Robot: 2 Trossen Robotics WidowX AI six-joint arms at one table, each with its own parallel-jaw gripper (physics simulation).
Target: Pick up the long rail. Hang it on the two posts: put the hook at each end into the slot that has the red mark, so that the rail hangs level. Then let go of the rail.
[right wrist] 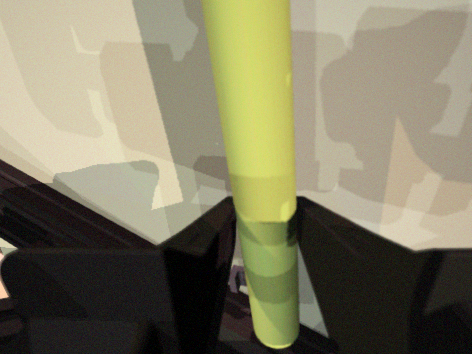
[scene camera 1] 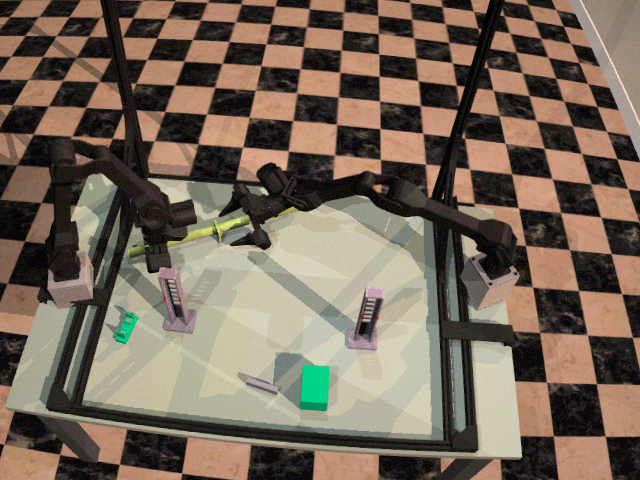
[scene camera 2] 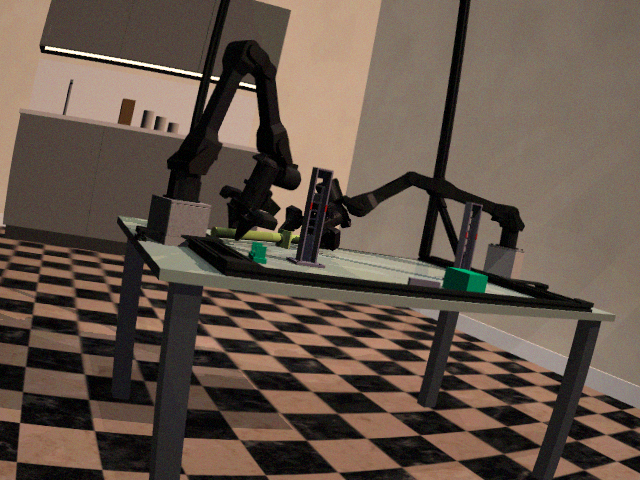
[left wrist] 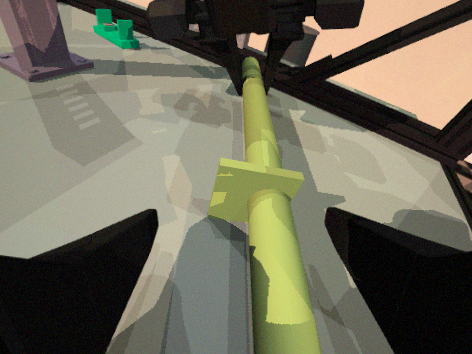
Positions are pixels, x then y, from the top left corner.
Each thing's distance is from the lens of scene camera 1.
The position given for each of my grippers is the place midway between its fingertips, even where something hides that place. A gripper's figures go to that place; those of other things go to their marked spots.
my left gripper (scene camera 1: 224, 230): 158 cm
my right gripper (scene camera 1: 154, 247): 159 cm
yellow-green rail (scene camera 1: 245, 220): 159 cm
